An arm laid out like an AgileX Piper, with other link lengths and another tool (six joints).
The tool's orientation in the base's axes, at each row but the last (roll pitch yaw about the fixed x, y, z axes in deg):
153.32, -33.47, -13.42
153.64, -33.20, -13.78
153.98, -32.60, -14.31
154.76, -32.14, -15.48
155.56, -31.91, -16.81
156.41, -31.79, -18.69
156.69, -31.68, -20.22
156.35, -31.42, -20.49
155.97, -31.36, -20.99
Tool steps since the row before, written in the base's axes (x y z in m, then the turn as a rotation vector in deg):
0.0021, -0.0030, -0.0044, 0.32, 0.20, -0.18
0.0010, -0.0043, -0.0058, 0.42, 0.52, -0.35
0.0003, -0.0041, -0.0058, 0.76, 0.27, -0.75
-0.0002, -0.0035, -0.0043, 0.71, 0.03, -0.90
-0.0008, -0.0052, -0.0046, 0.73, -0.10, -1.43
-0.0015, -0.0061, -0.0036, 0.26, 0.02, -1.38
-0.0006, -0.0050, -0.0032, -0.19, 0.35, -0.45
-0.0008, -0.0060, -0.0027, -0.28, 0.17, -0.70
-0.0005, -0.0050, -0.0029, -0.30, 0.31, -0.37
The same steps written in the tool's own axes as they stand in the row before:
-0.0001, -0.0002, 0.0057, 0.12, -0.37, 0.14
-0.0015, 0.0009, 0.0071, 0.05, -0.74, 0.13
-0.0020, 0.0011, 0.0067, 0.16, -0.84, 0.69
-0.0017, 0.0014, 0.0051, 0.09, -0.68, 0.92
-0.0018, 0.0030, 0.0061, -0.14, -0.77, 1.41
-0.0014, 0.0044, 0.0056, -0.52, -0.61, 1.15
-0.0007, 0.0032, 0.0050, -0.49, -0.33, 0.10
-0.0003, 0.0042, 0.0051, -0.64, -0.23, 0.37
-0.0004, 0.0031, 0.0049, -0.53, -0.21, 0.03

